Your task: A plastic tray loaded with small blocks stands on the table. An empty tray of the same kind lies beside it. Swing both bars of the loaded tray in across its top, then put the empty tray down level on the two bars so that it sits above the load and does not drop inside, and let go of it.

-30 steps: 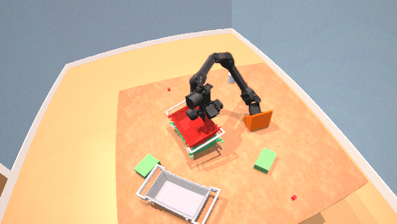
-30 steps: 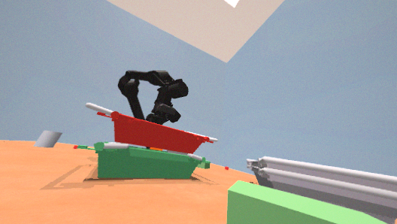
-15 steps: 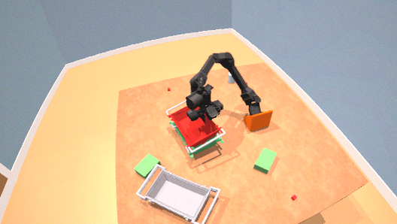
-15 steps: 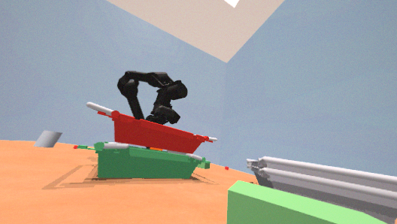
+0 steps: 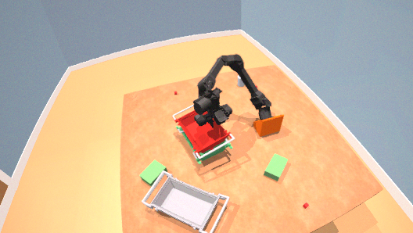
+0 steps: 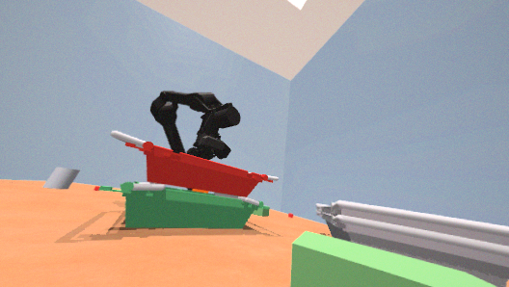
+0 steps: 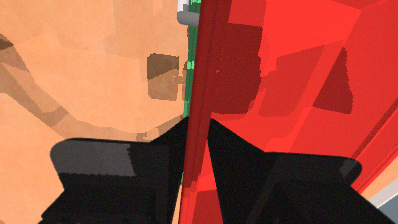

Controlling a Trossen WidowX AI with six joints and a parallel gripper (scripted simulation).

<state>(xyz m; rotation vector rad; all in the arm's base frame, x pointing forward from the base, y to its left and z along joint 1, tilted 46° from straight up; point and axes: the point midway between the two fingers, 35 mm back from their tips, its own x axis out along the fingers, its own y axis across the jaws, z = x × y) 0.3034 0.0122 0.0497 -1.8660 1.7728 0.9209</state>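
The red tray lies 7 cm ahead of my gripper tip, 3 cm above it and 1 cm to the left of it.
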